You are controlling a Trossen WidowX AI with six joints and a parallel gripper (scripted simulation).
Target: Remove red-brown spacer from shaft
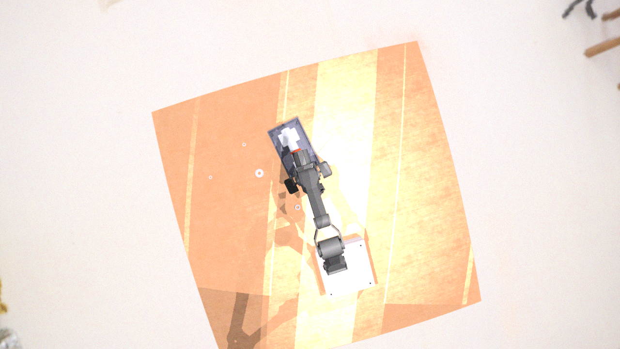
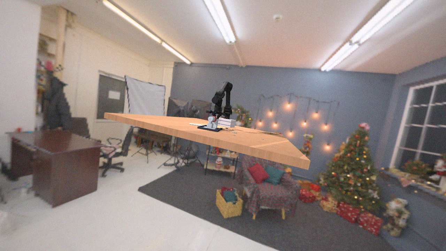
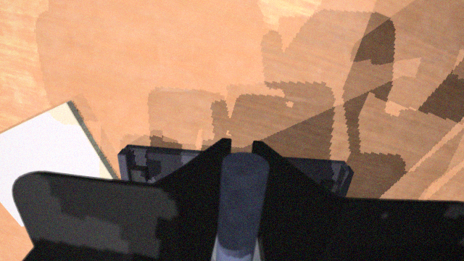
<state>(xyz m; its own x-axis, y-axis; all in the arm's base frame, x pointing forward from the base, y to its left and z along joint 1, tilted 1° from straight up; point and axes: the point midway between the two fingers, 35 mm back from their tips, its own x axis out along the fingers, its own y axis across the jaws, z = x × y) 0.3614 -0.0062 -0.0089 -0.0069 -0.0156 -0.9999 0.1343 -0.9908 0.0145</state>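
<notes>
The dark grey shaft lies 80 mm ahead of my gripper tip, 30 mm above it and 10 mm to the left of it. Also, from my gripper tip: red-brown spacer (120 mm ahead, 30 mm above, 20 mm to the left); then cream flat block (140 mm to the right, 80 mm ahead, 40 mm below).
</notes>
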